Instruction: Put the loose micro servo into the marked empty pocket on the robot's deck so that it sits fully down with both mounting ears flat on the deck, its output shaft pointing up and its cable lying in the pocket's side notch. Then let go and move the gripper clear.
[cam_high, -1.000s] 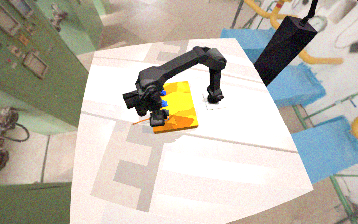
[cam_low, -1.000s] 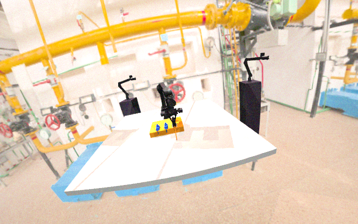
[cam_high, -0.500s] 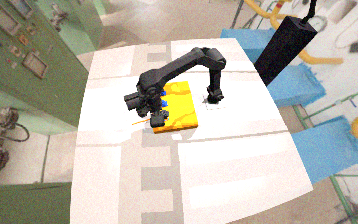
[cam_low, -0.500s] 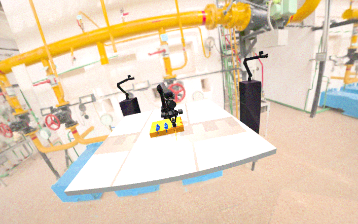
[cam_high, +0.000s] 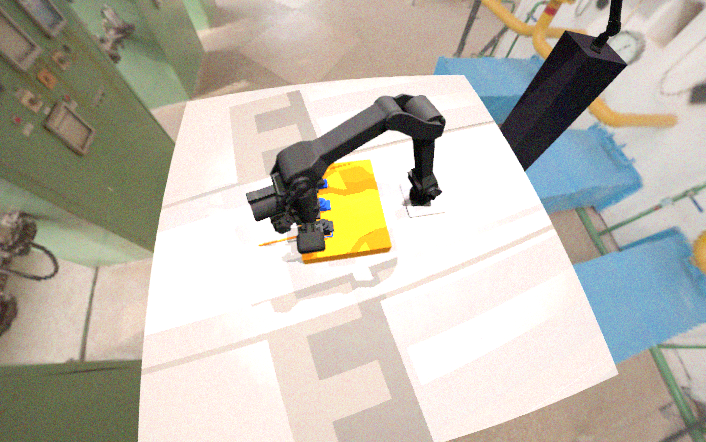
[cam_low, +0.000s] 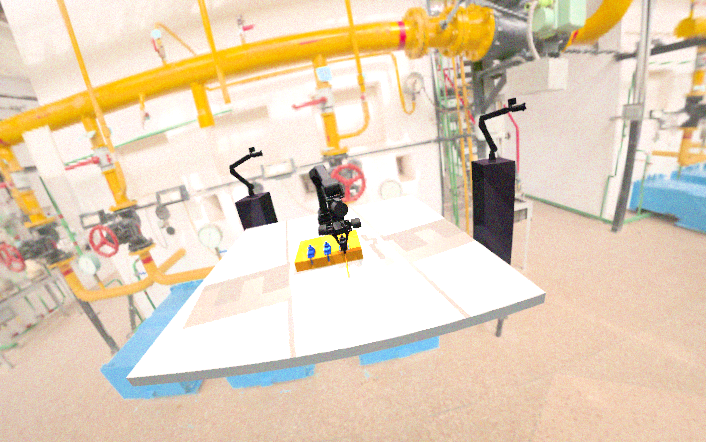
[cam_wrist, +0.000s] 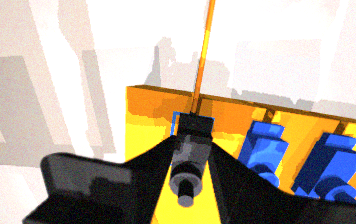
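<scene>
The orange deck is 110 mm behind my gripper tip, 90 mm to the right of it and 50 mm below it.
</scene>
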